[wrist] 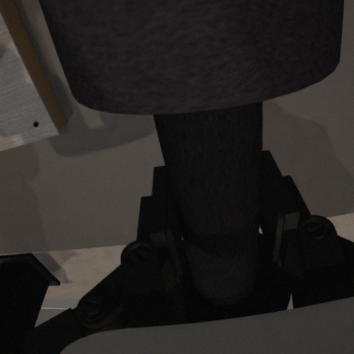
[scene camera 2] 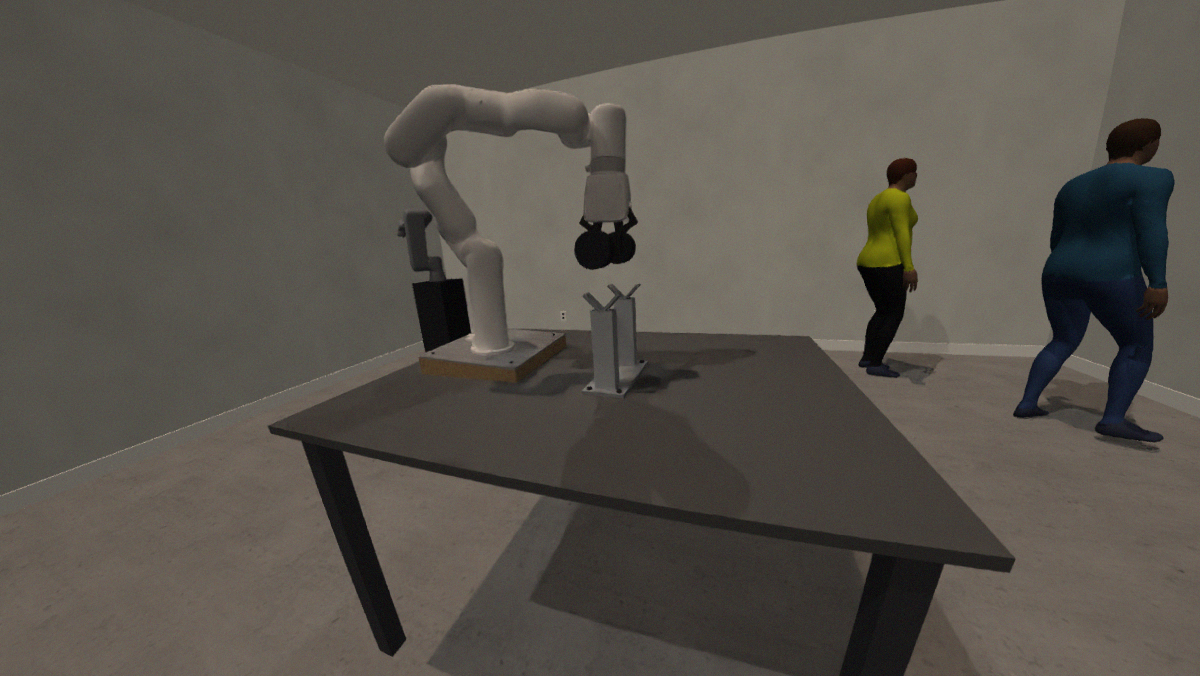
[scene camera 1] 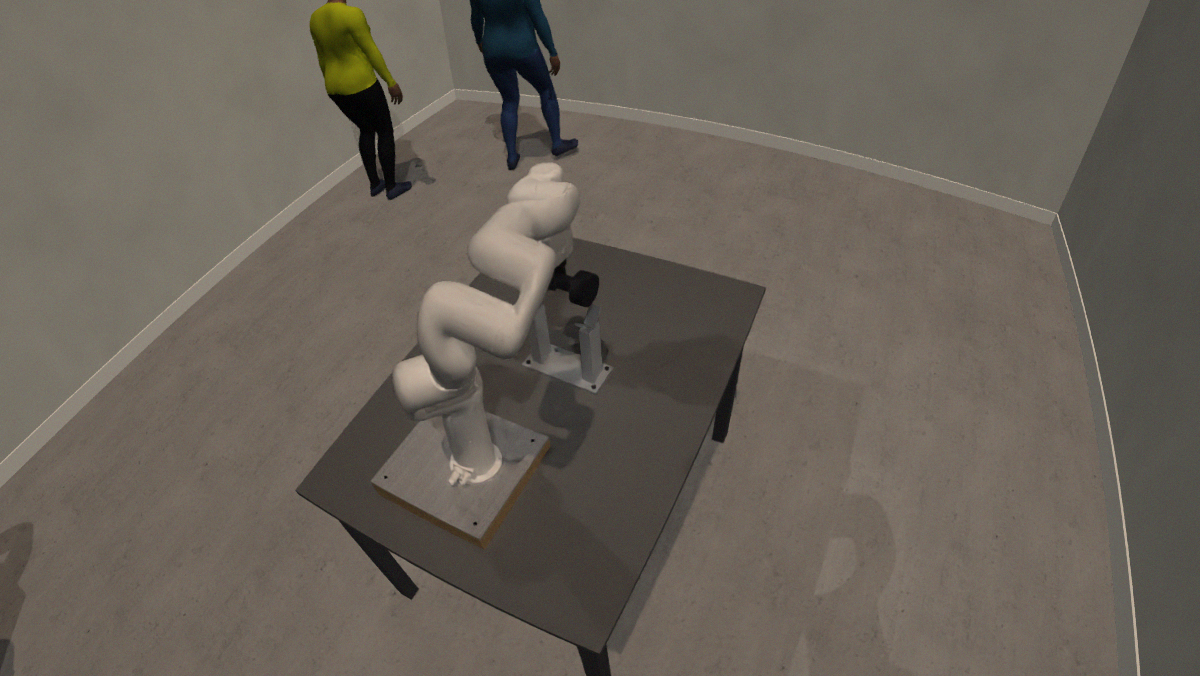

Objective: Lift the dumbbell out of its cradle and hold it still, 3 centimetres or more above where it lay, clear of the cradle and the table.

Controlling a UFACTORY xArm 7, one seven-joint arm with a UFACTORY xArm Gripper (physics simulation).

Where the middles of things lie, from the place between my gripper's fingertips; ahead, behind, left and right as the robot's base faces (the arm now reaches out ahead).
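The grey cradle [scene camera 2: 616,368] is 190 mm below my hand and 10 mm ahead of it. As for the black dumbbell [scene camera 2: 593,250], my hand is 10 mm below that one.
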